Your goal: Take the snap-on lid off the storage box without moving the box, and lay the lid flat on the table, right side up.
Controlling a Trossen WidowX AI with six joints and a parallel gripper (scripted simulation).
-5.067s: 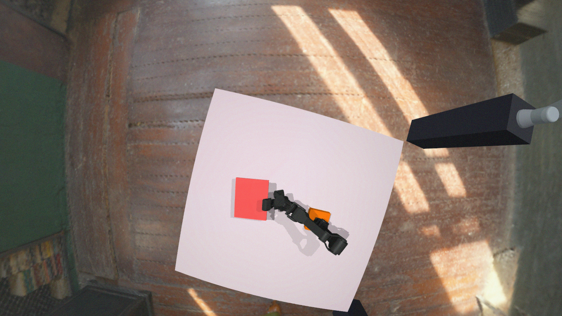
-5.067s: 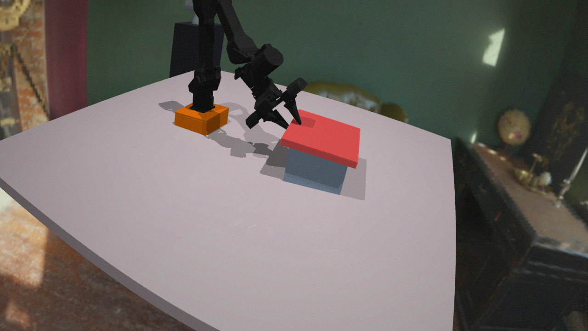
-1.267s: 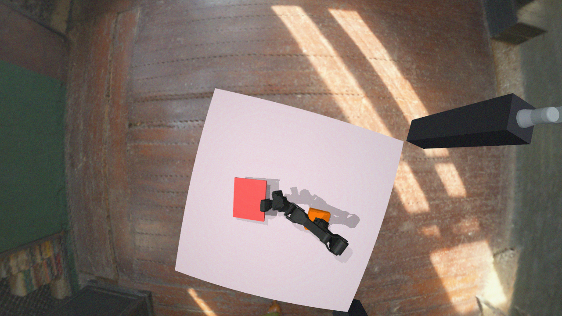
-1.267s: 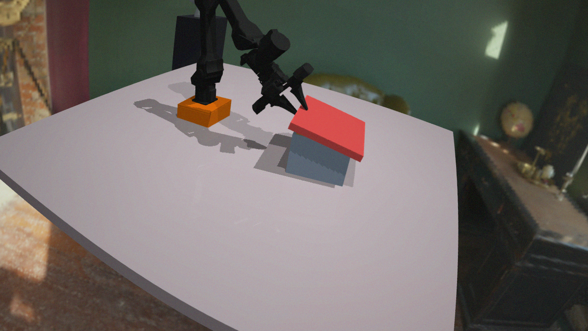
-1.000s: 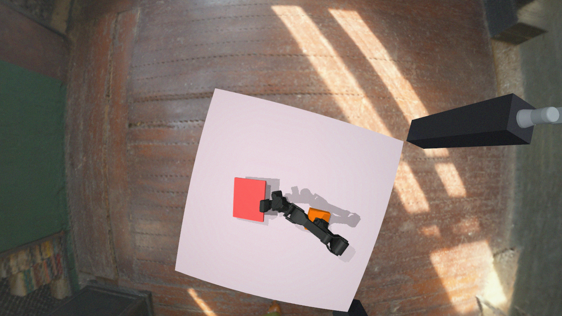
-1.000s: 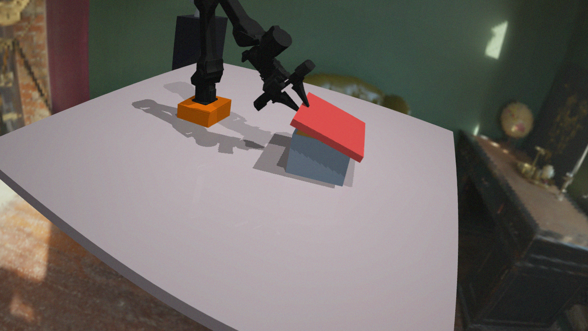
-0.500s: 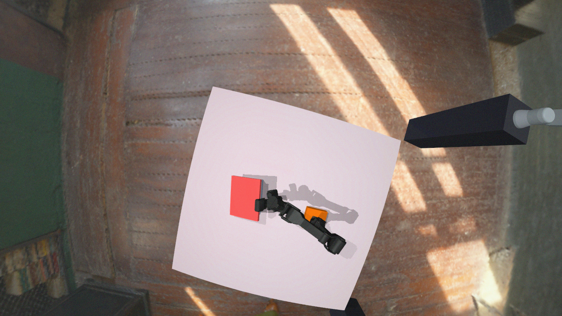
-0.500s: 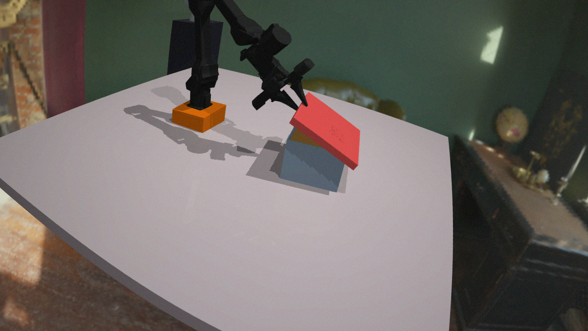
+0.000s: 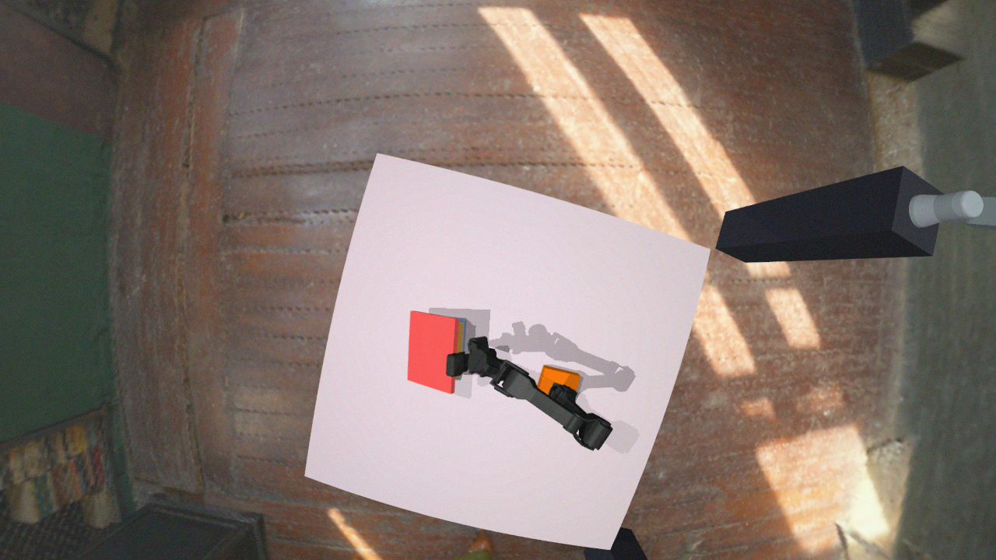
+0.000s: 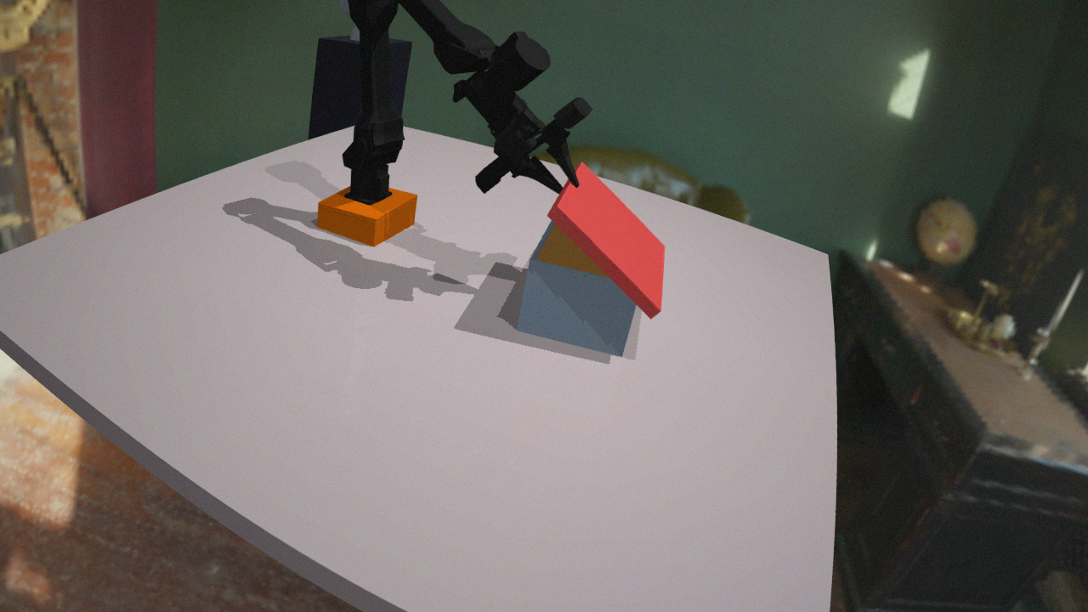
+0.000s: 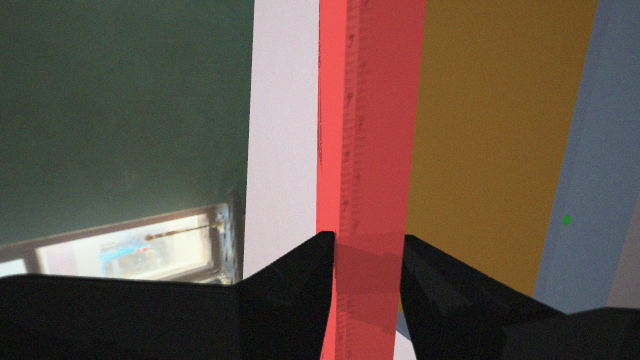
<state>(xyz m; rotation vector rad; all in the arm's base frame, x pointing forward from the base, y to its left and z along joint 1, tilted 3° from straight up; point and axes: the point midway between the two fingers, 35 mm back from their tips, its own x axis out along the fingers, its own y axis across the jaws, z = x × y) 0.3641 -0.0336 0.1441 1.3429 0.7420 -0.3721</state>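
My gripper tip is 70 mm short of the red lid, 20 mm to the right of it and 40 mm above it. Also, from my gripper tip: blue-grey storage box 50 mm ahead, 10 mm to the left, 130 mm below.
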